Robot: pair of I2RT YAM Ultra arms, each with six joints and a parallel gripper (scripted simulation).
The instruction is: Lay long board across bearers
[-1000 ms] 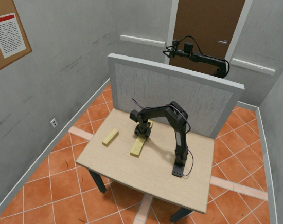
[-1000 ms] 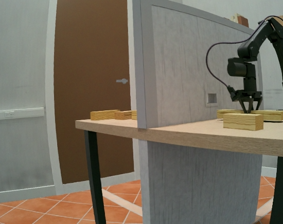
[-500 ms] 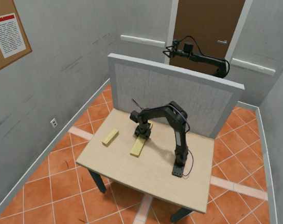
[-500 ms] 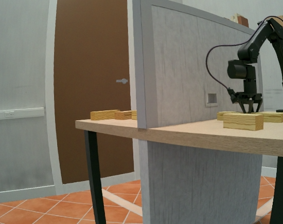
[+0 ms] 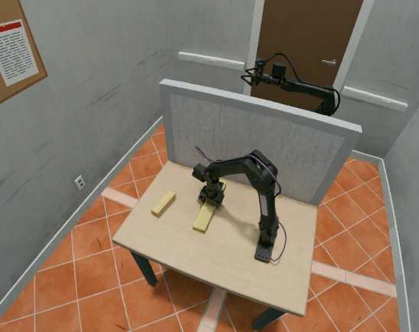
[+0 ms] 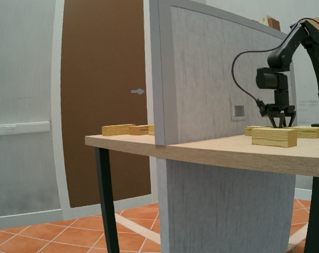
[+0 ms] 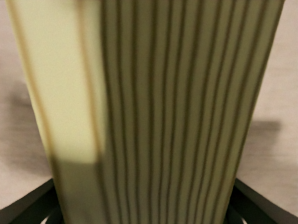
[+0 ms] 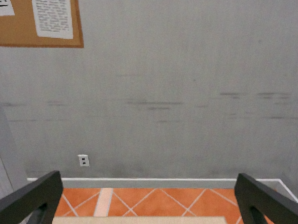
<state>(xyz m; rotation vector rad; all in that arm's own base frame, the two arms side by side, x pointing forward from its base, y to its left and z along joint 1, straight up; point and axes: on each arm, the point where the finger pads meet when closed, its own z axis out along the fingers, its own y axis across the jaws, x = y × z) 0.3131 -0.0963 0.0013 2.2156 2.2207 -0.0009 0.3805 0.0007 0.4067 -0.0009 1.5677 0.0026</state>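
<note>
The long board is right at my left hand. Also, from my left hand: wooden offcut: 22 cm ahead, 10 cm to the left.
</note>
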